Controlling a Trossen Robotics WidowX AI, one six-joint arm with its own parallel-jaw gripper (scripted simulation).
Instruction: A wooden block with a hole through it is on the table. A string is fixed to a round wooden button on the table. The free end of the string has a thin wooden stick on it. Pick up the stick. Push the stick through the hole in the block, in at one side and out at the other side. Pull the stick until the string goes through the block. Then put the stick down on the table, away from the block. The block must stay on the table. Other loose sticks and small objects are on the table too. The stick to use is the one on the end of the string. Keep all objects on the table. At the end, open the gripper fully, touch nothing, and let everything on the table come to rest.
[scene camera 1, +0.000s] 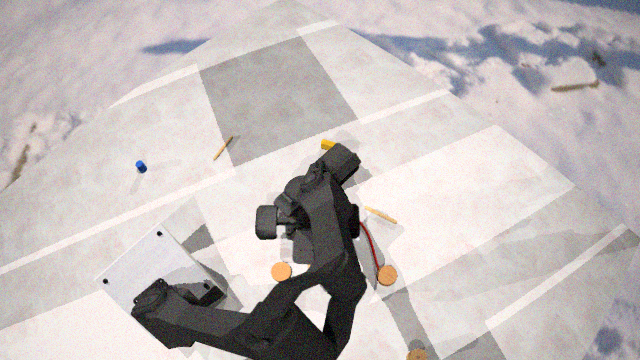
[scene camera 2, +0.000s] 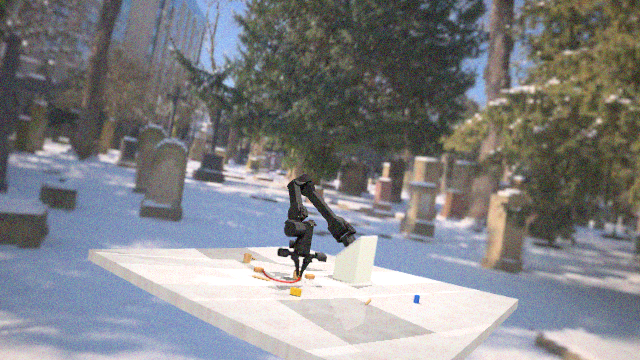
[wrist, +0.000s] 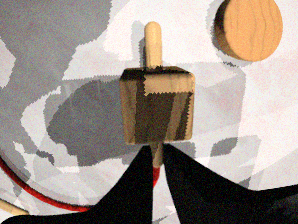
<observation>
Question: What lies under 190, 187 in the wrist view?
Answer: The gripper.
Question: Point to a wooden block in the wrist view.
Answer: At 157, 107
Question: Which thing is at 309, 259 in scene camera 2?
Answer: The gripper.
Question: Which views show the gripper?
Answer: Scene camera 1, scene camera 2 and the wrist view: all of them.
</observation>
